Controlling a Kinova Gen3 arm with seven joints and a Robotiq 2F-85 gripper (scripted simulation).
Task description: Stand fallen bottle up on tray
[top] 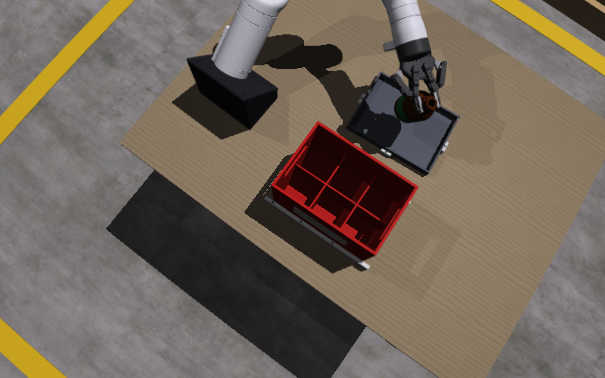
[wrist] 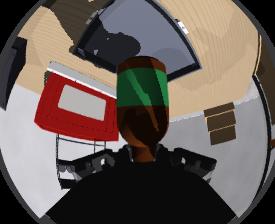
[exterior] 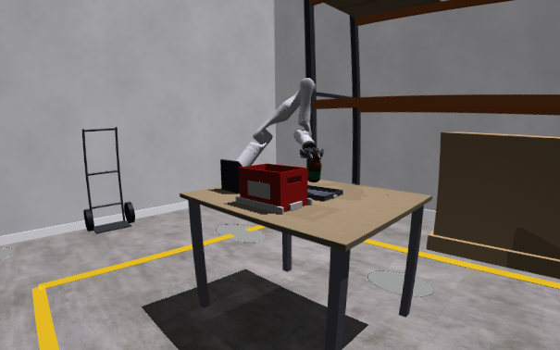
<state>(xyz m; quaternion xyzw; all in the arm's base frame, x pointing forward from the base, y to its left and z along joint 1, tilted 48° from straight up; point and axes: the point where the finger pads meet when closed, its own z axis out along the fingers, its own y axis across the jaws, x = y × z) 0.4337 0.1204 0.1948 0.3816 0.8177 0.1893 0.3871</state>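
Now: the bottle 1 cm behind my hand, 1 cm to the left of it and 5 cm below it. Also, from my hand: tray 2 cm behind, 2 cm to the left, 19 cm below; red crate 1 cm behind, 27 cm to the right, 12 cm below.
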